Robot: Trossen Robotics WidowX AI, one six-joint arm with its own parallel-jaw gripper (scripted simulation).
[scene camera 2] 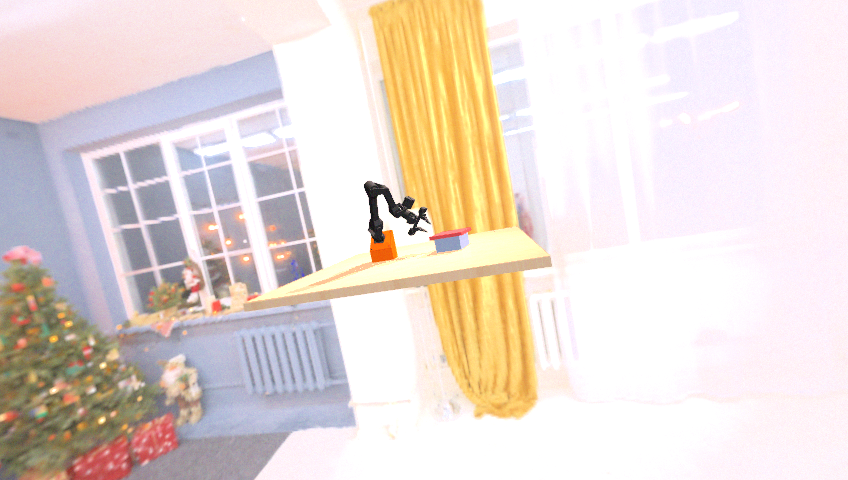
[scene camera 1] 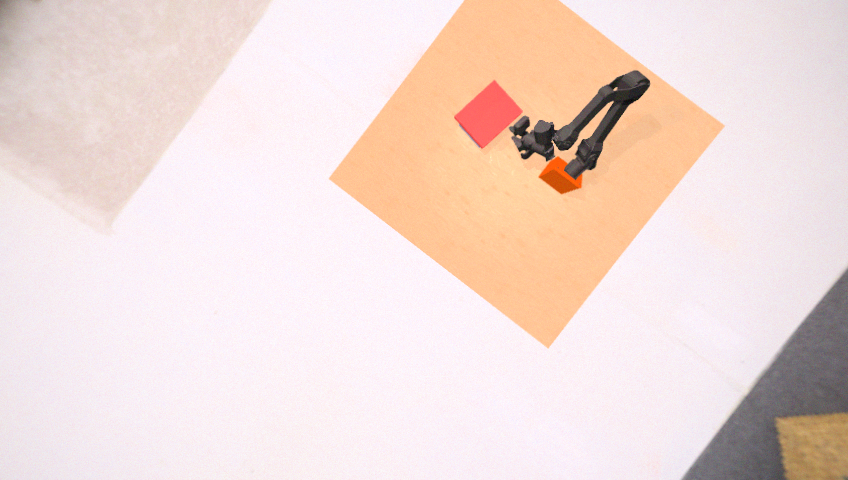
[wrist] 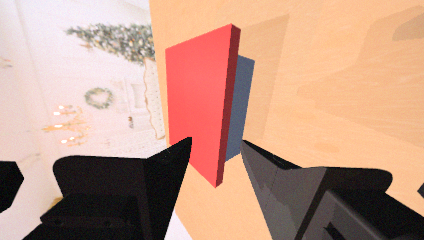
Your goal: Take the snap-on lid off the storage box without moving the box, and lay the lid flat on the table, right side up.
I see my gripper, a red lid and a storage box.
My gripper shows as well in the wrist view.
